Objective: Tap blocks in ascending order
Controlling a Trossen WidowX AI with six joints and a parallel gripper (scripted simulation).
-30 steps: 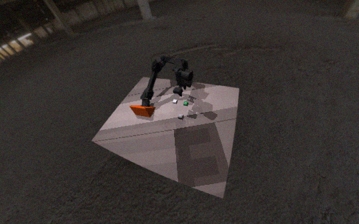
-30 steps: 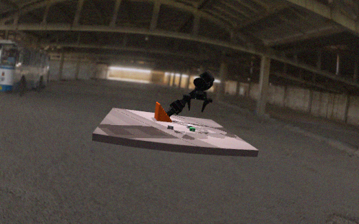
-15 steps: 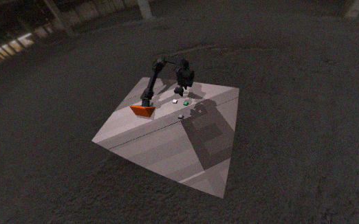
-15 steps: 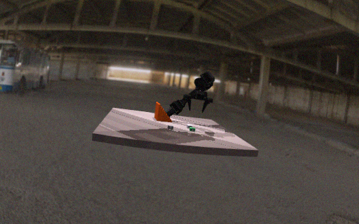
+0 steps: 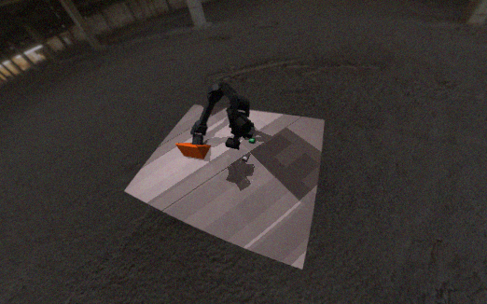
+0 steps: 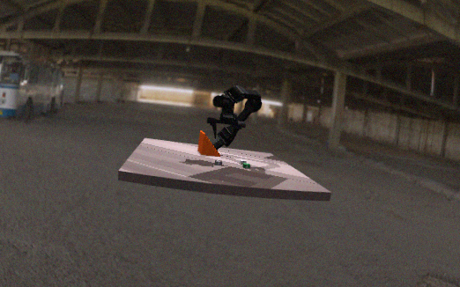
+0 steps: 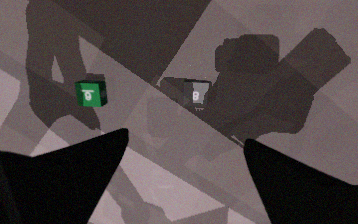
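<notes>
My gripper tip is 13 cm to the right of the green block and 11 cm above it. The rest, counted from my gripper tip: white block 13 cm to the left, 11 cm below, 10 cm behind; then grey block 11 cm below, 1 cm to the right, 1 cm ahead.
</notes>
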